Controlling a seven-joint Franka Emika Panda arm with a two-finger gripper.
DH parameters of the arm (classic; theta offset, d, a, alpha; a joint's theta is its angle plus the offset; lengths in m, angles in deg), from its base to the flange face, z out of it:
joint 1: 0 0.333 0 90
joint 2: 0 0 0 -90
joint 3: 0 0.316 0.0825 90
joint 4: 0 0 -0.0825 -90
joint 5: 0 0.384 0 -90
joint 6: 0 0 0.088 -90
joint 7: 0 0.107 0 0
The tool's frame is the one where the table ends.
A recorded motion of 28 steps. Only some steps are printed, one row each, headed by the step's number.
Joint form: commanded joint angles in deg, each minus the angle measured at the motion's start. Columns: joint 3, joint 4, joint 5, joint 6, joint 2, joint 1, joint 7.
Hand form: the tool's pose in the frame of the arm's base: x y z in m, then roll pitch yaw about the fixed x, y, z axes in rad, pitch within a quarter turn. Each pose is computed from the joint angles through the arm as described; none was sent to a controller.
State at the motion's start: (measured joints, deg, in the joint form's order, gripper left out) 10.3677 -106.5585 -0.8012 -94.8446 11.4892 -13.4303 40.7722
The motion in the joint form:
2: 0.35 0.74 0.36 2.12 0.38 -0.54 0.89
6: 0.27 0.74 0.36 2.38 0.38 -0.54 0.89
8: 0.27 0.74 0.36 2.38 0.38 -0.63 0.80
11: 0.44 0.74 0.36 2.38 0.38 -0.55 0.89
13: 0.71 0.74 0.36 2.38 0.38 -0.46 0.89
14: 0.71 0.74 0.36 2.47 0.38 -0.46 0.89
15: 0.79 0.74 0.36 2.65 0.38 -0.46 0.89
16: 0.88 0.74 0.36 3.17 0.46 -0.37 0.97
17: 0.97 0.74 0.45 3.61 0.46 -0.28 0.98
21: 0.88 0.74 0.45 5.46 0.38 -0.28 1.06
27: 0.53 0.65 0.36 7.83 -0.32 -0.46 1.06
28: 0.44 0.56 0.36 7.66 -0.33 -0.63 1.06
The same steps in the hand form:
2: 0.4908 -0.0202 0.6043 3.0907 -0.0119 -0.7875
6: 0.4903 -0.0209 0.6040 3.0879 -0.0084 -0.7891
8: 0.4903 -0.0217 0.6040 3.0879 -0.0083 -0.7891
11: 0.4904 -0.0194 0.6039 3.0874 -0.0087 -0.7863
13: 0.4906 -0.0162 0.6038 3.0866 -0.0092 -0.7802
14: 0.4904 -0.0162 0.6037 3.0856 -0.0080 -0.7802
15: 0.4901 -0.0154 0.6034 3.0832 -0.0058 -0.7790
16: 0.4888 -0.0137 0.6033 3.0776 -0.0005 -0.7777
17: 0.4880 -0.0119 0.6026 3.0734 0.0060 -0.7752
21: 0.4847 -0.0128 0.5993 3.0514 0.0313 -0.7801
27: 0.4827 -0.0184 0.5898 3.0161 0.0731 -0.7929
28: 0.4828 -0.0207 0.5893 3.0172 0.0724 -0.7972

